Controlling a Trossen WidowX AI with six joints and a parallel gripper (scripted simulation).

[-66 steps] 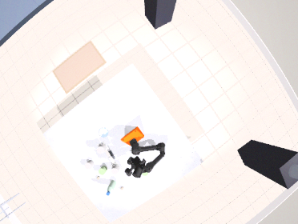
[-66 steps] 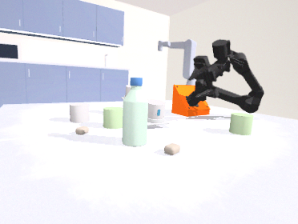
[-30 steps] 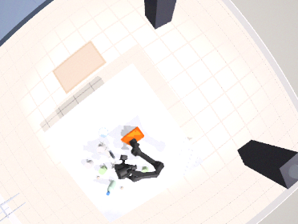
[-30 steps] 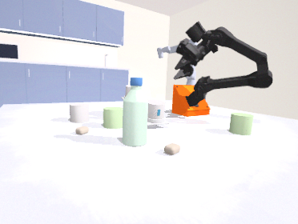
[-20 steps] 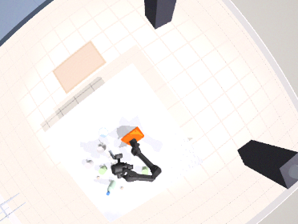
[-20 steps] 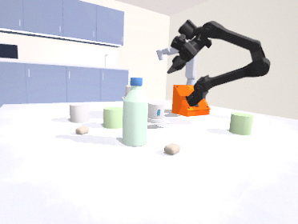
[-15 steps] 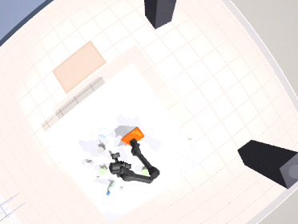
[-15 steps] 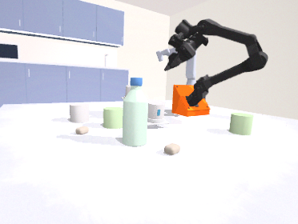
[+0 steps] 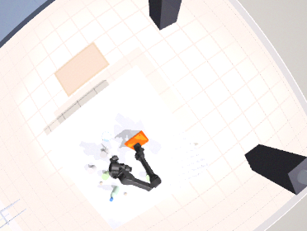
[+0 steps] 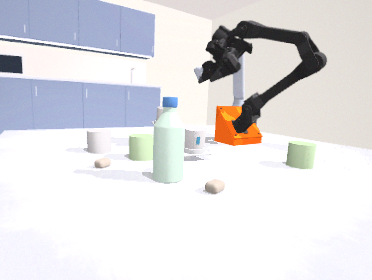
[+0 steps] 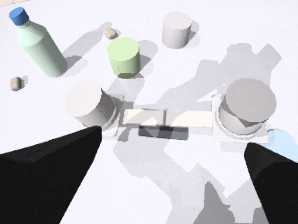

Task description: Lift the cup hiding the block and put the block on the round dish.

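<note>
My gripper tip is 11 cm short of the pale grey cup, 14 cm to the right of it and 17 cm above it. The rest, counted from my gripper tip: tall pale green bottle (25 cm ahead, 26 cm to the left, 12 cm below); grey balance beam (10 cm ahead, 1 cm to the right, 19 cm below).
</note>
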